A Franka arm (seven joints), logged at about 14 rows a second.
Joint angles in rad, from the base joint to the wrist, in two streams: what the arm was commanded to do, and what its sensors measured. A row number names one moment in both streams.
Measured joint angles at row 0:
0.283, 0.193, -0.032, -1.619, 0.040, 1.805, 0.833
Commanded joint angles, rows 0 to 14:
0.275, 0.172, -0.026, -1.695, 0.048, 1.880, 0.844
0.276, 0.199, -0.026, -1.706, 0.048, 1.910, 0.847
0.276, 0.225, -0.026, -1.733, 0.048, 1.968, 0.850
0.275, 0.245, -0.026, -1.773, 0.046, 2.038, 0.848
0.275, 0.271, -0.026, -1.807, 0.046, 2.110, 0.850
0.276, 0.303, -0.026, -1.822, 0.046, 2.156, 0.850
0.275, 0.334, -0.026, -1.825, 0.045, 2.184, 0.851
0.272, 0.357, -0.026, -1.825, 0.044, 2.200, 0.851
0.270, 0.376, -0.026, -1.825, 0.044, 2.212, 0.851
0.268, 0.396, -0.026, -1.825, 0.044, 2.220, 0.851
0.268, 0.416, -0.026, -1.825, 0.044, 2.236, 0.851
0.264, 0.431, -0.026, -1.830, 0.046, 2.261, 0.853
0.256, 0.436, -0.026, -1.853, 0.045, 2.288, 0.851
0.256, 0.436, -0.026, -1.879, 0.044, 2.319, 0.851
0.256, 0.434, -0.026, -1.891, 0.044, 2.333, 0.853
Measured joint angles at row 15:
0.269, 0.450, -0.034, -1.844, 0.040, 2.290, 0.840
